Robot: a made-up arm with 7 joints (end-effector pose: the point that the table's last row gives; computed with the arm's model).
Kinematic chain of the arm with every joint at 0, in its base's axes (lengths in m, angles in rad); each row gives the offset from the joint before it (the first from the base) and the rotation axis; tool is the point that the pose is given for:
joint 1: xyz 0 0 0.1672 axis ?
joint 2: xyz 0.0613 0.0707 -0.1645 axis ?
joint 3: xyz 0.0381 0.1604 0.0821 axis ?
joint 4: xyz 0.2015 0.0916 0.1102 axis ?
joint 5: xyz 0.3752 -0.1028 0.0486 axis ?
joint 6: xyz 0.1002 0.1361 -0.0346 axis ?
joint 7: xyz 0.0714 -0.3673 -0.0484 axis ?
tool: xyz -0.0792 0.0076 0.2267
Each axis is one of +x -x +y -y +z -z.
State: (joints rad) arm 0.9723 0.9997 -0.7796 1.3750 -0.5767 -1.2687 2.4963
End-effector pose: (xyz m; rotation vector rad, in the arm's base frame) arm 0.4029 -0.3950 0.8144 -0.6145 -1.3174 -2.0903
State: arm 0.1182 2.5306 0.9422 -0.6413 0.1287 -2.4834 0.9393
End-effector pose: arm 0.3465 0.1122 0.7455 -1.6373 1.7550 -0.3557
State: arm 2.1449 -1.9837 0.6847 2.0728 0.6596 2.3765 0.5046
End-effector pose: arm -0.3941 0.2700 -0.5630 1.9298 -0.8375 0.7290
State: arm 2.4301 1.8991 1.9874 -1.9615 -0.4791 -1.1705 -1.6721
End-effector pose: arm 0.7735 0.0948 -0.1084 -2.5258 0.0774 -1.2778
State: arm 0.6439 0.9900 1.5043 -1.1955 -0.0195 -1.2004 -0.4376
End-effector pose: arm -0.8181 0.2320 -0.2630 -0.7308 -2.3048 -0.6424
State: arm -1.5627 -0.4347 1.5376 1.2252 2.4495 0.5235 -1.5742
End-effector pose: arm 0.4952 -0.4820 -0.0150 -0.9929 0.8105 -0.9500
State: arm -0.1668 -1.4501 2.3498 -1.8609 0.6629 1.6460 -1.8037
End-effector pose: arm 0.2245 -0.0965 -0.2333 1.3469 -1.6158 2.0734
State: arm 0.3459 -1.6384 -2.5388 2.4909 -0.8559 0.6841 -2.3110
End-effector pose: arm -0.3448 -0.1797 -0.1306 1.0339 -1.4263 -0.6549
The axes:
joint 1: +z
joint 2: +x
joint 3: +y
joint 4: -y
joint 5: -x
joint 6: -z
joint 7: -x

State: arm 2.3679 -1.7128 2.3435 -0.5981 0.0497 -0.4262 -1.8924
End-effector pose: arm 0.5476 -0.4038 0.2861 0.5095 0.2714 -0.6038
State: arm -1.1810 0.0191 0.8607 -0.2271 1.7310 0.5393 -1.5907
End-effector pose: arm 0.4758 -0.6347 0.0594 0.2550 0.5186 -1.0322
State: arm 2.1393 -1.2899 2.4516 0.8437 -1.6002 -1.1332 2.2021
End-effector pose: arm 0.4327 0.3884 -0.5690 -1.4858 -1.5365 1.1605
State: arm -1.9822 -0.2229 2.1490 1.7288 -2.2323 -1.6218 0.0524
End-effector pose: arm -0.4122 -0.7630 -0.3886 -0.3258 -1.9826 -0.7537
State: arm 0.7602 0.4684 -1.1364 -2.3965 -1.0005 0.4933 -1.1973
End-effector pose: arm -0.0734 -0.0684 0.0192 1.0723 1.4872 -1.2354
